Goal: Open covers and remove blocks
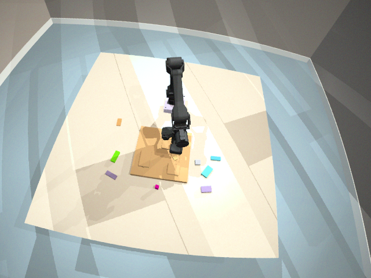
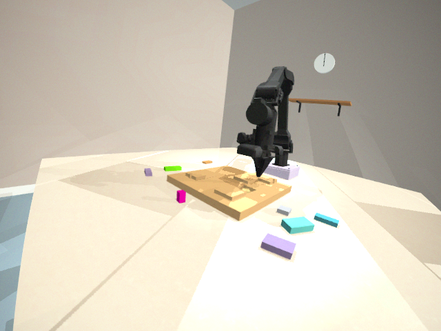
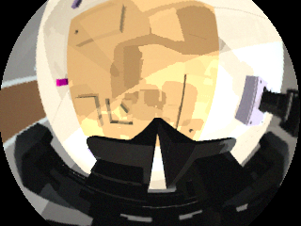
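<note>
The tan puzzle board is 5 cm ahead of my gripper tip, 7 cm to the right of it and 3 cm below it. Round my gripper tip: cyan block: 9 cm ahead, 20 cm to the left, 4 cm below; then grey cube: 5 cm ahead, 14 cm to the left, 4 cm below; then magenta block: 25 cm ahead, 3 cm to the right, 3 cm below.
</note>
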